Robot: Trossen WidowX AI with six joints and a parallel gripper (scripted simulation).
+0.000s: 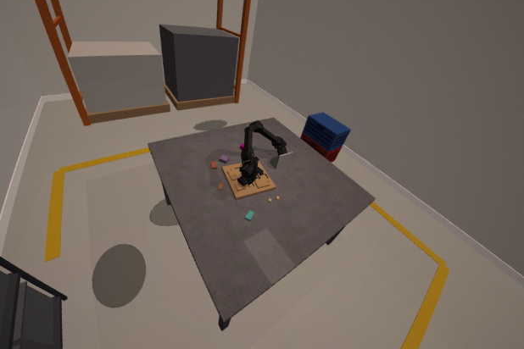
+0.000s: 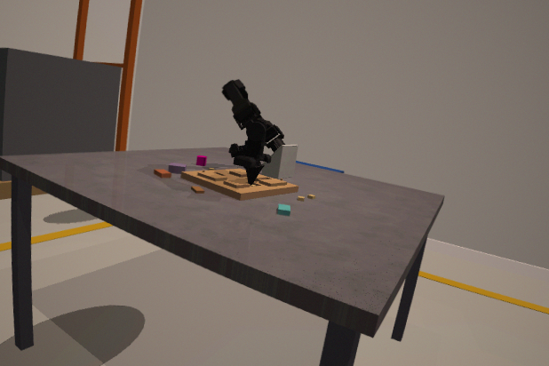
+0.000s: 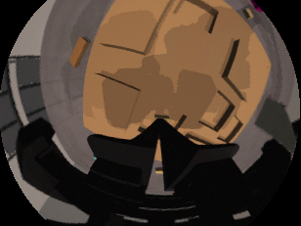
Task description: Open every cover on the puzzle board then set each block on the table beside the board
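My gripper tip is 50 mm to the left of the tan puzzle board and 10 mm past it. Also, from my gripper tip: teal block 210 mm to the left, 100 mm ahead, 10 mm below; purple block 300 mm to the right, 70 mm ahead, 10 mm below; orange block 270 mm to the right, 160 mm ahead, 10 mm below.
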